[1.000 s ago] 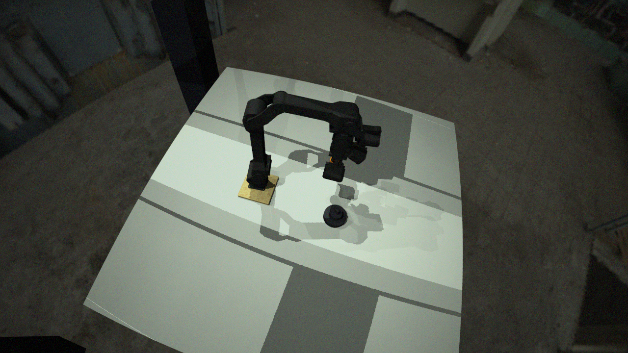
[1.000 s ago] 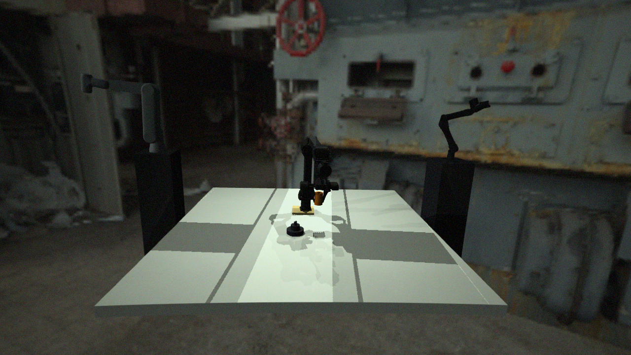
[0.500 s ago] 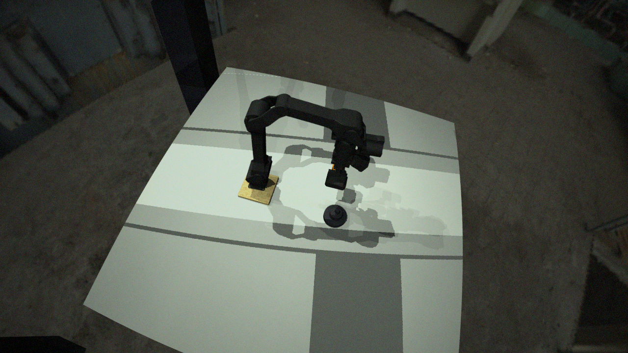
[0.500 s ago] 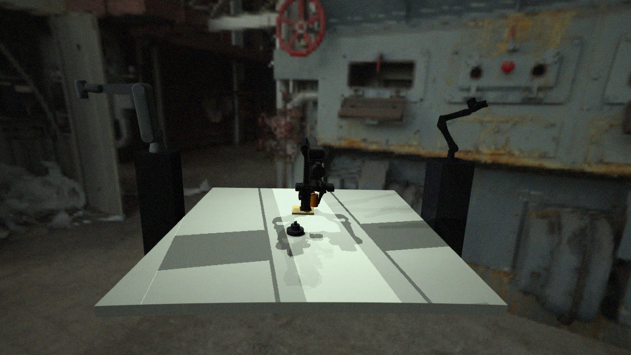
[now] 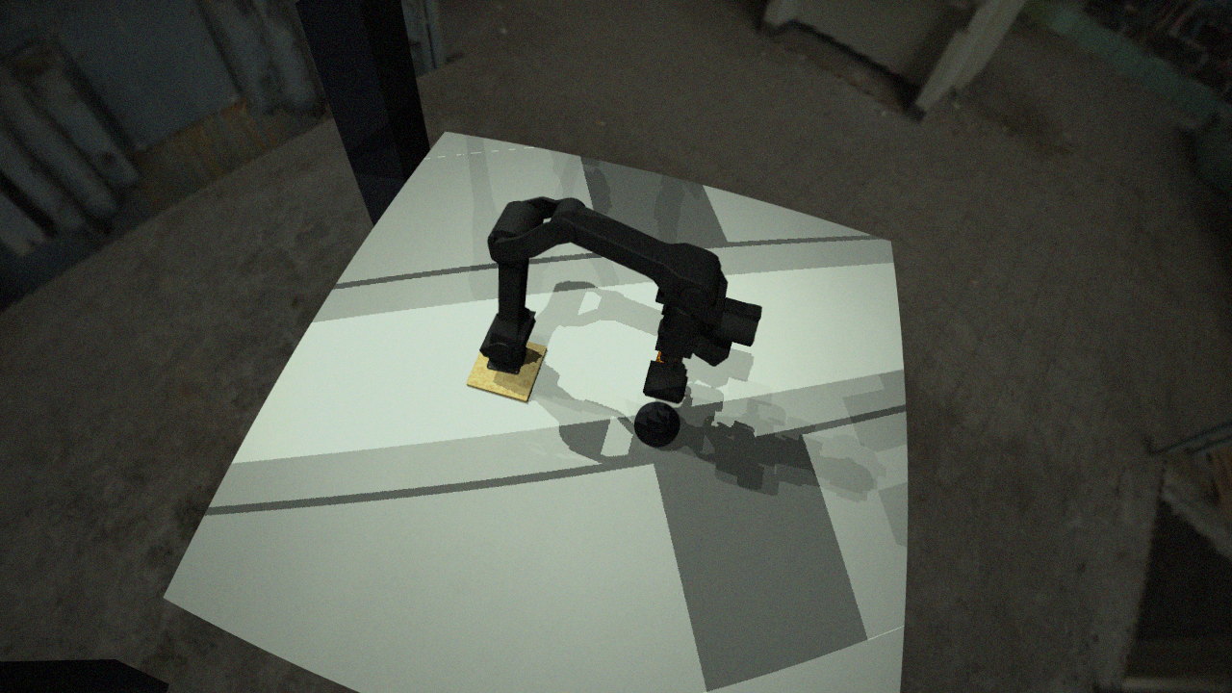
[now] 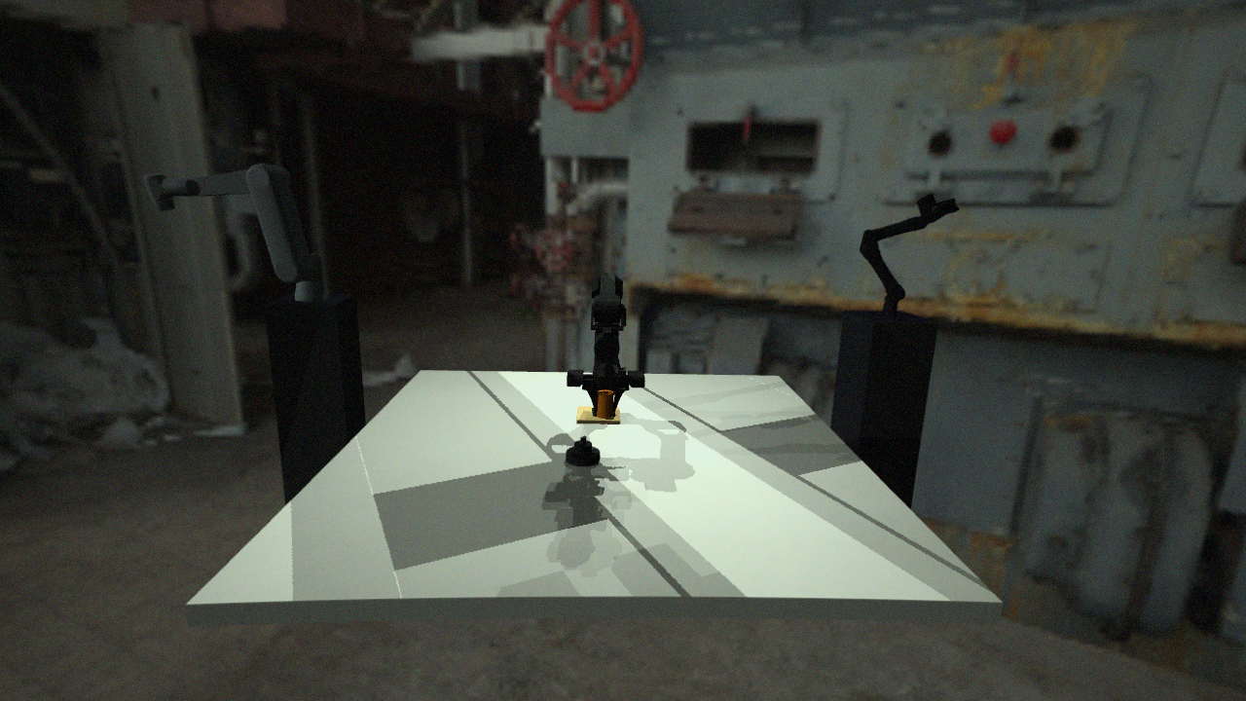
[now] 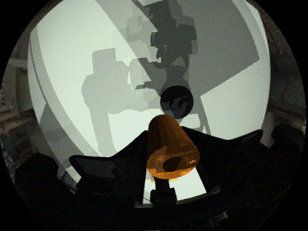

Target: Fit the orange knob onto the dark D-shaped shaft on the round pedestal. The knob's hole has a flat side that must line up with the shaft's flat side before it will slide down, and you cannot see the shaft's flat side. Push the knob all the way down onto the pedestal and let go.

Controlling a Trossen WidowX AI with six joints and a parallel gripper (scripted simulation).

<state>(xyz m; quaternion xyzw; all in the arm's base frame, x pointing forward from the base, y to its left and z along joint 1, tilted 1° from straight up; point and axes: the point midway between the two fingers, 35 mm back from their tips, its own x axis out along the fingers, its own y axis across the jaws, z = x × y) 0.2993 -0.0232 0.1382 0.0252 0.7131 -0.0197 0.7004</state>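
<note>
Now: the round pedestal 1 cm ahead of my gripper tip, 5 cm to the right of it and 9 cm below it. The rest, counted from my gripper tip: orange knob: 2 cm above.
</note>
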